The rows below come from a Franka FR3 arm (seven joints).
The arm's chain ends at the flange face. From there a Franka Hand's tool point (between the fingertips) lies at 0.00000 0.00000 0.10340 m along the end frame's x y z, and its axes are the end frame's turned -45 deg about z.
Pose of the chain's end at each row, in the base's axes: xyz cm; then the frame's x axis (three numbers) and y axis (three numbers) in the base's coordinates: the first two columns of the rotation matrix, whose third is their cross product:
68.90 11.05 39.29 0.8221 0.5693 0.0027 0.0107 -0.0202 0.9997
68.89 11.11 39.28 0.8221 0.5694 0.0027 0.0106 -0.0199 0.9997
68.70 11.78 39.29 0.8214 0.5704 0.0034 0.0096 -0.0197 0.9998
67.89 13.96 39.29 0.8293 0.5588 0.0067 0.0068 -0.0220 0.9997
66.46 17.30 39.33 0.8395 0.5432 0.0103 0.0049 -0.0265 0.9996
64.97 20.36 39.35 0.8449 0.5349 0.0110 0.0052 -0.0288 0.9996
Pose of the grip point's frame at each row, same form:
74.79 2.55 39.06 0.5737 0.4168 -0.7050 0.5889 0.3883 0.7088
74.78 2.61 39.05 0.5738 0.4167 -0.7050 0.5888 0.3886 0.7088
74.60 3.29 39.07 0.5740 0.4173 -0.7046 0.5876 0.3894 0.7094
73.67 5.39 39.06 0.5816 0.4107 -0.7022 0.5912 0.3796 0.7116
72.08 8.62 39.07 0.5902 0.4028 -0.6995 0.5971 0.3654 0.7141
70.50 11.63 39.07 0.5938 0.3986 -0.6990 0.6011 0.3579 0.7146

